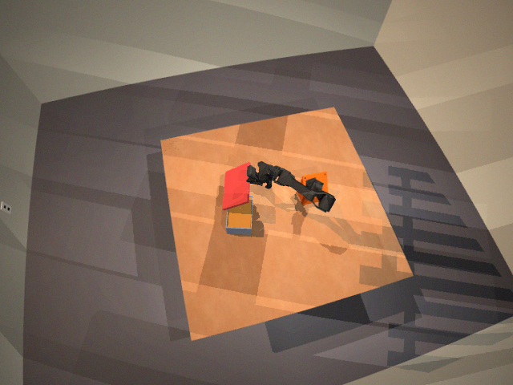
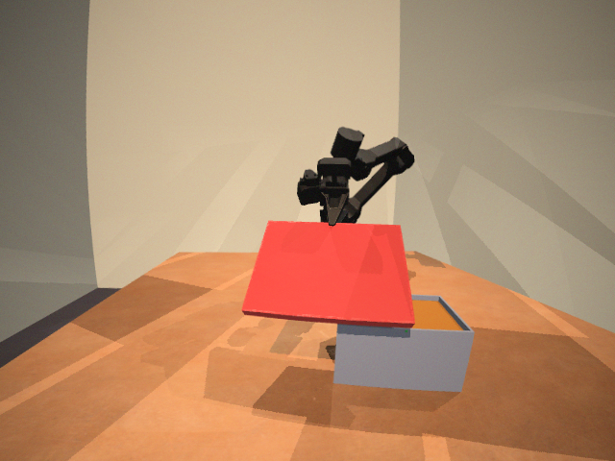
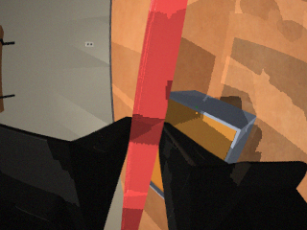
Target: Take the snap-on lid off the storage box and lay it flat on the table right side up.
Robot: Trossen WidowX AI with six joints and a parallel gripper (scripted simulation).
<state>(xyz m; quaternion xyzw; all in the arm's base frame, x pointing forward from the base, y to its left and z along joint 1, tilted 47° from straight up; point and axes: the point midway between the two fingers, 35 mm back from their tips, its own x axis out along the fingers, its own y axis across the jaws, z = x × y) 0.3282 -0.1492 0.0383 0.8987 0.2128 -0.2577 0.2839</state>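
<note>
Right now my gripper tip is 6 cm short of the red lid, 5 cm above it and 2 cm to the left of it. Also, from my gripper tip: grey storage box: 18 cm below, 10 cm to the left, 8 cm ahead.
</note>
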